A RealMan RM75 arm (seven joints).
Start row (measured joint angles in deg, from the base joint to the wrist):
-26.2, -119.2, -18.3, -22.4, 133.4, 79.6, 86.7
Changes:
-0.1, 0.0, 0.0, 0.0, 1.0, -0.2, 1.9
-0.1, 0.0, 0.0, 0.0, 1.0, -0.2, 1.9
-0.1, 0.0, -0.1, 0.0, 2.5, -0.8, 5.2
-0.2, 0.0, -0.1, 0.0, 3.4, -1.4, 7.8
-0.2, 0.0, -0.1, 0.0, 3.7, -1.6, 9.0
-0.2, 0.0, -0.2, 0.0, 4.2, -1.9, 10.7
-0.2, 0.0, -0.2, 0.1, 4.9, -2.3, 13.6
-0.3, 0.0, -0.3, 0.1, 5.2, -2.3, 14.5
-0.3, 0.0, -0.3, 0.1, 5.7, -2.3, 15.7
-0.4, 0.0, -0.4, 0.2, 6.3, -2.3, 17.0
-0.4, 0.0, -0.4, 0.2, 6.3, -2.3, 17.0
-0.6, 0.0, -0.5, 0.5, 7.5, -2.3, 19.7
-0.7, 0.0, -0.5, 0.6, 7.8, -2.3, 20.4
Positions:
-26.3, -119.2, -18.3, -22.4, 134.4, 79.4, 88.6
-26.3, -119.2, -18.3, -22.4, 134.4, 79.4, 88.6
-26.3, -119.2, -18.4, -22.4, 135.9, 78.8, 91.9
-26.4, -119.2, -18.4, -22.4, 136.8, 78.2, 94.5
-26.4, -119.2, -18.4, -22.4, 137.1, 78.0, 95.7
-26.4, -119.2, -18.5, -22.4, 137.6, 77.7, 97.4
-26.4, -119.2, -18.5, -22.3, 138.3, 77.3, 100.3
-26.5, -119.2, -18.6, -22.3, 138.6, 77.3, 101.2
-26.5, -119.2, -18.6, -22.3, 139.1, 77.3, 102.4
-26.6, -119.2, -18.7, -22.2, 139.7, 77.3, 103.7
-26.6, -119.2, -18.7, -22.2, 139.7, 77.3, 103.7
-26.8, -119.2, -18.8, -21.9, 140.9, 77.3, 106.4
-26.9, -119.2, -18.8, -21.8, 141.2, 77.3, 107.1

